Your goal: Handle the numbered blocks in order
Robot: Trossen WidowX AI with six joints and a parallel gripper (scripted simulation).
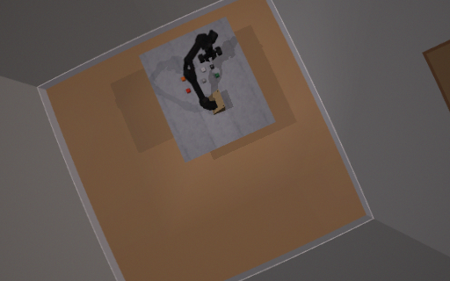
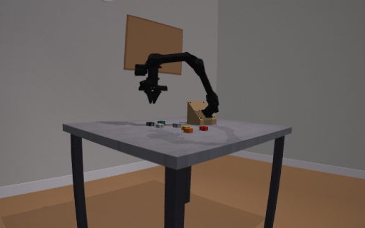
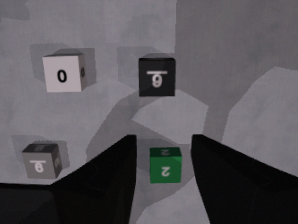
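The red block is 28 cm to the left of my gripper tip, 12 cm behind it and 11 cm below it. From my gripper tip the other things lie so: green block: 11 cm below, 8 cm behind, 2 cm to the right; black block: 11 cm below, 1 cm ahead; white block: 11 cm below, 8 cm to the left, 1 cm ahead.
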